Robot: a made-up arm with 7 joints.
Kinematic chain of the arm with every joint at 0, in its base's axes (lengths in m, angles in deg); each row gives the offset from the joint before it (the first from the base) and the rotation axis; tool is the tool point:
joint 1: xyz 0 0 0.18 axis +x
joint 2: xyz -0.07 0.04 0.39 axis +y
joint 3: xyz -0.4 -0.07 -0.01 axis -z
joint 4: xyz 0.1 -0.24 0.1 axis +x
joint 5: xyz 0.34 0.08 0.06 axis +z
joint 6: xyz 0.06 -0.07 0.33 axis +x
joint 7: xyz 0.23 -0.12 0 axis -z
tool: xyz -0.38 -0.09 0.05
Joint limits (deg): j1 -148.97..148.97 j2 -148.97..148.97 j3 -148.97..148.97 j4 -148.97..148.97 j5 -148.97..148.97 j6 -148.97..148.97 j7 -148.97..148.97
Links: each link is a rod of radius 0.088 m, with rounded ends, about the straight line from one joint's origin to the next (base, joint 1, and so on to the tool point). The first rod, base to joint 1, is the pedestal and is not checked.
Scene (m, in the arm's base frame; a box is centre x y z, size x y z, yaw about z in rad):
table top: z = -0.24
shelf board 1: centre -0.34 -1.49 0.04 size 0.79 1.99 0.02 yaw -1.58
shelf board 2: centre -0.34 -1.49 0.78 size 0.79 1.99 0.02 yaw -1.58
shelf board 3: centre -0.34 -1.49 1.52 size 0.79 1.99 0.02 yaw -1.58
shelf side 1: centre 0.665 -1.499 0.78 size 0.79 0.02 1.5 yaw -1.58
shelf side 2: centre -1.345 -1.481 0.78 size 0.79 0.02 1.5 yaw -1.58
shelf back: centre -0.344 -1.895 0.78 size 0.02 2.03 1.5 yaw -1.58
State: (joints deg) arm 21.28 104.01 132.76 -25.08 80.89 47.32 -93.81
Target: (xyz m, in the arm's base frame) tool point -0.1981 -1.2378 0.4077
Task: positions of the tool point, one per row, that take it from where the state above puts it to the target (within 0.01 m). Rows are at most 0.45 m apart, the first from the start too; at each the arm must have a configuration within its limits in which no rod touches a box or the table.
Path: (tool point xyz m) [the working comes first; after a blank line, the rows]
Joints at the target: 35.80 92.50 116.53 -29.68 94.27 52.44 -102.14
Straight joint move there: touches shelf board 2.

1: 0.1319 -1.0581 1.0963
2: 0.1293 -0.8668 1.0837
3: -0.0873 -0.9063 0.7177
4: -0.1937 -0.7592 0.4077
5: -0.2112 -1.0067 0.3946
6: -0.1980 -1.2378 0.4078

